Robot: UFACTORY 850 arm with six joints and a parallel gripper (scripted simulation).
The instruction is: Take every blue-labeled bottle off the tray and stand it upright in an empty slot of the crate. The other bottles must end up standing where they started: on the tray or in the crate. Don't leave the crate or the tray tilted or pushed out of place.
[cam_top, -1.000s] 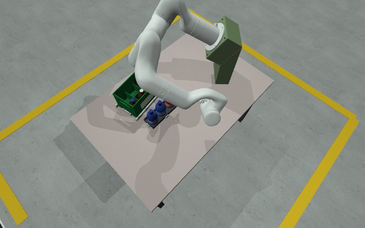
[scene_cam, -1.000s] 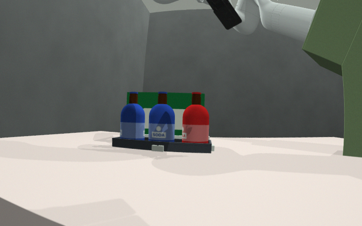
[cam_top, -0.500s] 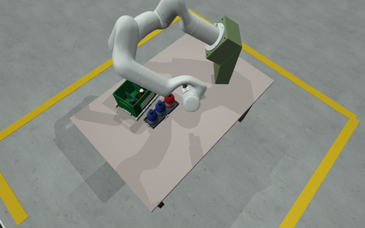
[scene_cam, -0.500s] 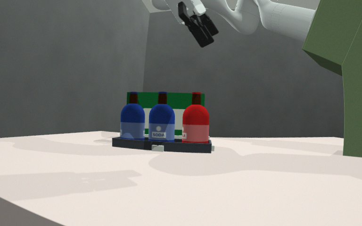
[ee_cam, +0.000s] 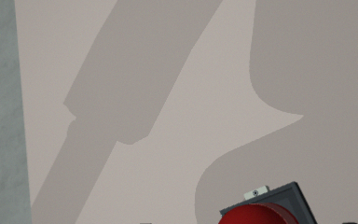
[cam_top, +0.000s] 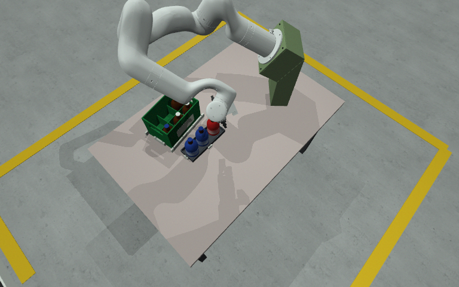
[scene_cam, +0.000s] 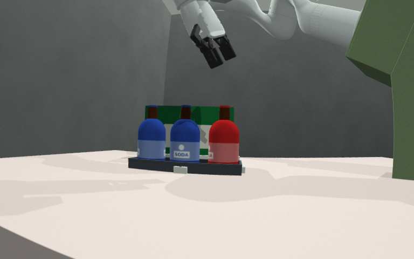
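Right now my hand is 20 mm past the red-labeled bottle, 50 mm to the left of it and 180 mm above it. Also, from my hand: dark tray (70 mm ahead, 70 mm to the right, 250 mm below); then green crate (50 mm ahead, 280 mm to the right, 180 mm below); then brown-necked bottle (150 mm ahead, 250 mm to the right, 180 mm below).
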